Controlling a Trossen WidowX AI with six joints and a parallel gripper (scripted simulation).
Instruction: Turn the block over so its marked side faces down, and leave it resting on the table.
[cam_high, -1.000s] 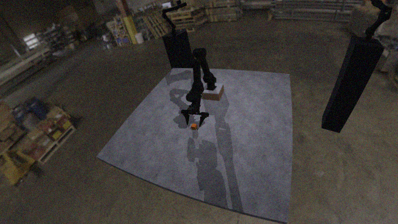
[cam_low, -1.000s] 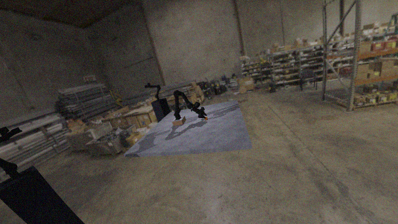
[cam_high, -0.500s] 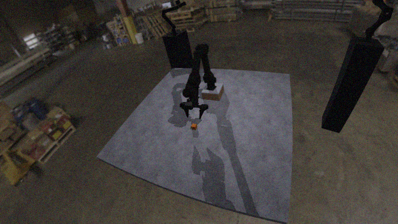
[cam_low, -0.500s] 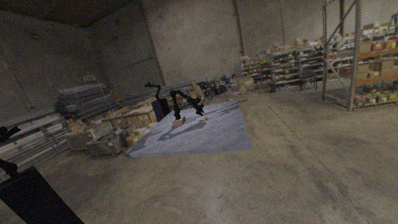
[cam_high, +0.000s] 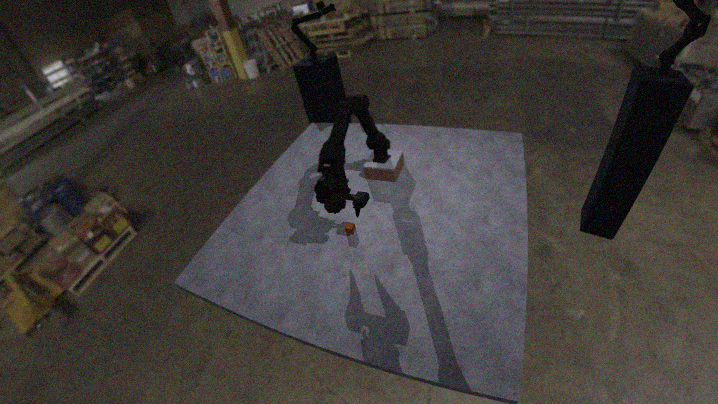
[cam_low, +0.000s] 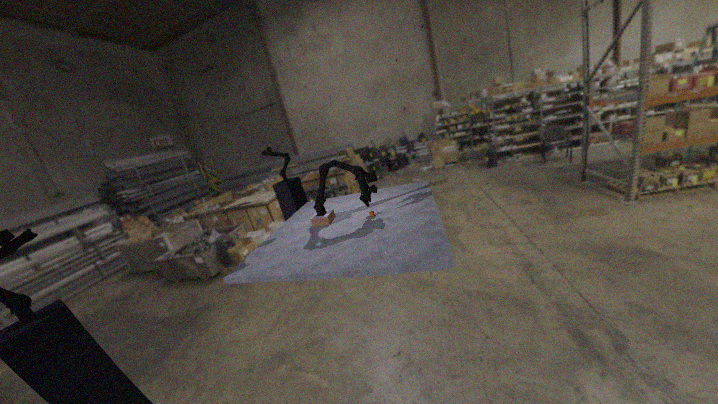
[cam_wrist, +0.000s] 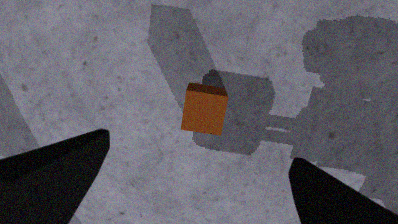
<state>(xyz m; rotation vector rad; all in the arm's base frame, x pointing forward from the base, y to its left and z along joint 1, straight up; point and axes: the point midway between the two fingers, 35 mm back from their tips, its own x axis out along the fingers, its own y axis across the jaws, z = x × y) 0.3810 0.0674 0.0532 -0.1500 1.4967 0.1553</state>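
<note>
The orange block is 1 cm behind my gripper tip and 8 cm below it.
</note>
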